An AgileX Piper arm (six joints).
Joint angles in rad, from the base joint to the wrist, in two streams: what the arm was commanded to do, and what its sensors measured. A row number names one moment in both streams.
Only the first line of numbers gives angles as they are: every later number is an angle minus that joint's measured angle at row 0.
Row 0, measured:
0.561, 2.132, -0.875, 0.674, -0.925, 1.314
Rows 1 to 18, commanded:
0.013, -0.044, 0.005, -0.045, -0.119, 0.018
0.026, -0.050, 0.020, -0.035, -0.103, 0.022
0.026, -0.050, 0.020, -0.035, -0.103, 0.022
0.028, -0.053, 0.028, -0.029, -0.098, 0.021
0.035, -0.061, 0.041, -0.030, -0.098, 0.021
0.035, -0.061, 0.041, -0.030, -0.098, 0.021
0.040, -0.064, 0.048, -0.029, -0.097, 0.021
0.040, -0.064, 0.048, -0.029, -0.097, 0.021
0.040, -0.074, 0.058, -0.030, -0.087, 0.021
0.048, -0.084, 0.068, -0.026, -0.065, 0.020
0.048, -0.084, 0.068, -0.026, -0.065, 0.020
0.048, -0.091, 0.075, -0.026, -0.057, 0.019
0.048, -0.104, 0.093, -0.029, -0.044, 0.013
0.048, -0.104, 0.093, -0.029, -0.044, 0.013
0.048, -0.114, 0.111, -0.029, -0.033, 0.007
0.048, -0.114, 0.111, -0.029, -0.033, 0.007
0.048, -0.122, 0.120, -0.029, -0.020, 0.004
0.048, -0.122, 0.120, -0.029, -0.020, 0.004
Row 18, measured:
0.044, -0.095, 0.097, -0.017, -0.046, 0.020
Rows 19 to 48, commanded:
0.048, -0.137, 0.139, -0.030, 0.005, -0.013
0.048, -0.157, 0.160, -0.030, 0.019, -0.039
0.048, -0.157, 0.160, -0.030, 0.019, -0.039
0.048, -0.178, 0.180, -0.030, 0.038, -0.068
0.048, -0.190, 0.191, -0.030, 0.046, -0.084
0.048, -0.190, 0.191, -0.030, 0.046, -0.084
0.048, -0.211, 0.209, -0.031, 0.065, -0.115
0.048, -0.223, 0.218, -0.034, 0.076, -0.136
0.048, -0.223, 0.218, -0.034, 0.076, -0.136
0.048, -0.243, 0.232, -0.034, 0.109, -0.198
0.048, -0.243, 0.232, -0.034, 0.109, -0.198
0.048, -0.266, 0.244, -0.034, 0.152, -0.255
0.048, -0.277, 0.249, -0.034, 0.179, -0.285
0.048, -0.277, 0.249, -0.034, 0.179, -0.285
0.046, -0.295, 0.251, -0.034, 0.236, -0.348
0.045, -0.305, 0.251, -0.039, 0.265, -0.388
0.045, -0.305, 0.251, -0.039, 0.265, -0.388
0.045, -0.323, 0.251, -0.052, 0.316, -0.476
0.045, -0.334, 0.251, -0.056, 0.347, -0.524
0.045, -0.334, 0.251, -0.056, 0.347, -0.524
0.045, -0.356, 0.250, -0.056, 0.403, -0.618
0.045, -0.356, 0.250, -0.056, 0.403, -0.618
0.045, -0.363, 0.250, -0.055, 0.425, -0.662
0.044, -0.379, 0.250, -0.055, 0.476, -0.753
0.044, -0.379, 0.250, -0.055, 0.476, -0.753
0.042, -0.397, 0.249, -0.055, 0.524, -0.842
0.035, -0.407, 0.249, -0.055, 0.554, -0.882
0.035, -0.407, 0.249, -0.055, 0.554, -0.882
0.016, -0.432, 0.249, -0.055, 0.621, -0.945
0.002, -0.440, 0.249, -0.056, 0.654, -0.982
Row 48, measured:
0.022, -0.416, 0.250, -0.045, 0.593, -0.901
